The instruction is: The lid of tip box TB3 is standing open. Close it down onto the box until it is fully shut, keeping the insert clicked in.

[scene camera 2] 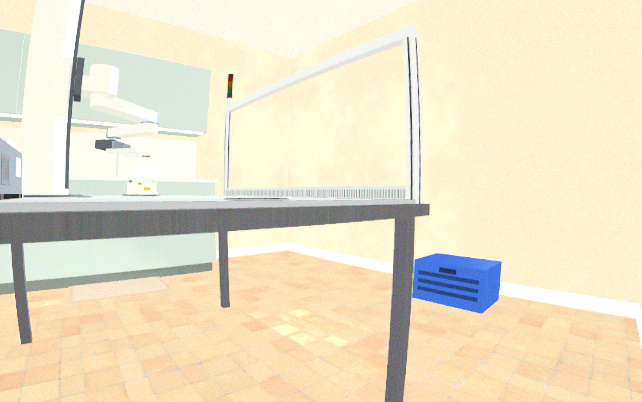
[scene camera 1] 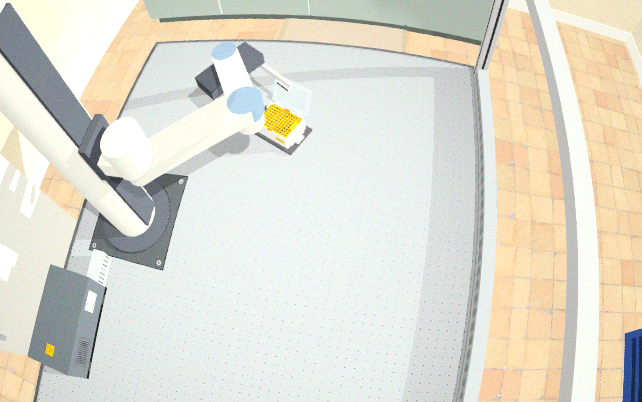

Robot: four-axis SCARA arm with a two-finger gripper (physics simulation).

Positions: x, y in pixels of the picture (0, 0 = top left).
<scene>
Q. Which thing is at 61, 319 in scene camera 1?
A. A grey control cabinet.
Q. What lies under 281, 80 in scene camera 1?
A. The gripper.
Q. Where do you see a clear lid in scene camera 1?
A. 297, 99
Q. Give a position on a yellow insert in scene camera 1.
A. At 282, 122
</scene>
